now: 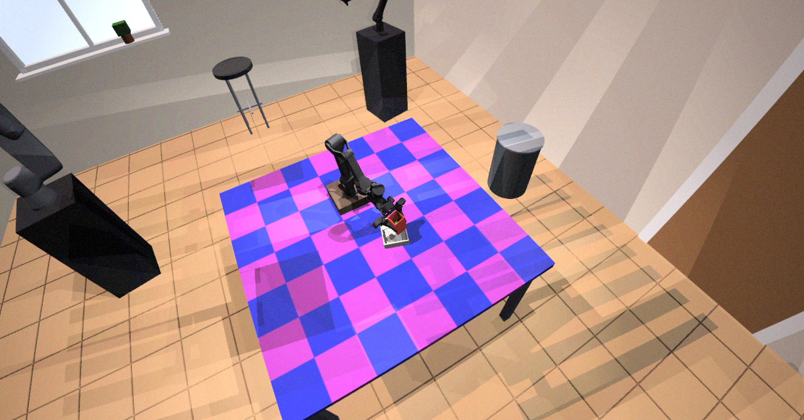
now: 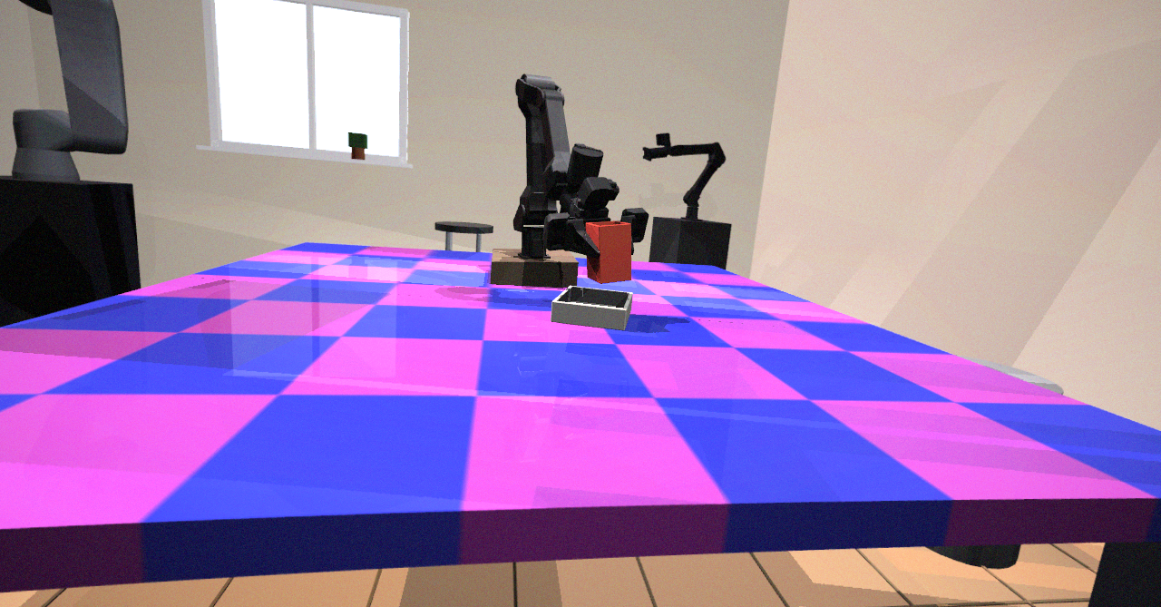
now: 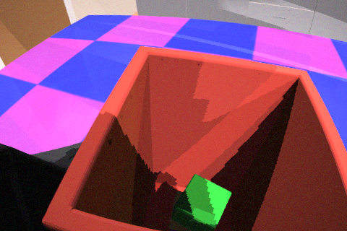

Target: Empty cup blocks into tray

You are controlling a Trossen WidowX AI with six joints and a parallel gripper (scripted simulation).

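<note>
Right now the red square cup is 30 mm behind my gripper tip and 20 mm below it. From my gripper tip the other things lie so: green block: 30 mm behind; then white shallow tray: 60 mm behind, 10 mm to the right, 110 mm below.
</note>
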